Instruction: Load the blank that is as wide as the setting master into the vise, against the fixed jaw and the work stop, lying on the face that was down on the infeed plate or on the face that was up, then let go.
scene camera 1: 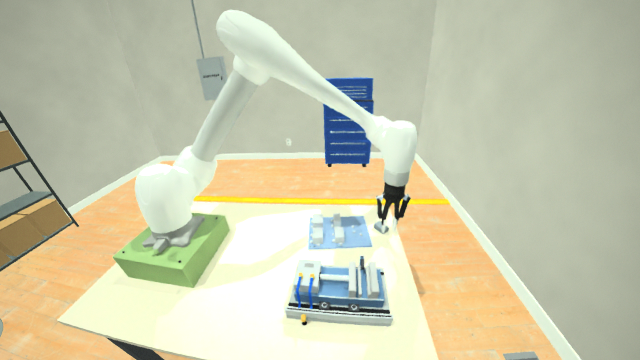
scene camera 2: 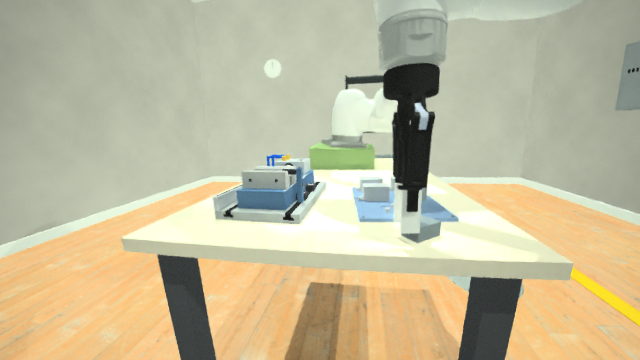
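Where they show: gripper, fingertip midpoint: (scene camera 1: pixel 388 229) (scene camera 2: pixel 405 226); arm's base, link origin: (scene camera 1: pixel 176 231) (scene camera 2: pixel 346 145).
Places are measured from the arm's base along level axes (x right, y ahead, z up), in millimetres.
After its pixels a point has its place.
Note:
My gripper (scene camera 1: pixel 390 223) {x 7, y 866, z -75 mm} (scene camera 2: pixel 410 222) {x 7, y 866, z -75 mm} points down at the table's right end, its fingers partly closed with a gap between them. The fingertips are low at a small dark grey block (scene camera 1: pixel 379 228) {x -13, y 835, z -80 mm} (scene camera 2: pixel 429 230) {x -33, y 865, z -84 mm}, likely the setting master, beside the infeed plate; one finger overlaps it in each view, and contact cannot be told. Light grey blanks (scene camera 1: pixel 339 235) {x 27, y 654, z -56 mm} (scene camera 2: pixel 375 192) {x 10, y 674, z -70 mm} lie on the blue infeed plate (scene camera 1: pixel 355 242) {x 40, y 718, z -92 mm} (scene camera 2: pixel 372 216) {x 39, y 774, z -92 mm}. The vise (scene camera 1: pixel 340 302) {x 296, y 613, z -63 mm} (scene camera 2: pixel 265 198) {x 255, y 748, z -56 mm} has its fixed jaw (scene camera 1: pixel 373 281) {x 278, y 710, z -4 mm} at the outer end and a dark upright work stop (scene camera 1: pixel 362 263) {x 211, y 695, z -5 mm}; no blank shows between its jaws.
The green robot base block (scene camera 1: pixel 165 265) {x 173, y 53, z 4 mm} (scene camera 2: pixel 342 157) {x 37, y 145, z -44 mm} stands at the table's far end from my gripper. The vise's grey base (scene camera 1: pixel 340 317) {x 340, y 605, z -61 mm} and blue hoses (scene camera 1: pixel 311 292) {x 270, y 531, z -35 mm} stand beside the plate. The table edge (scene camera 2: pixel 345 262) {x 107, y 899, z -114 mm} is close to my gripper. A blue tool cabinet (scene camera 1: pixel 347 130) stands behind.

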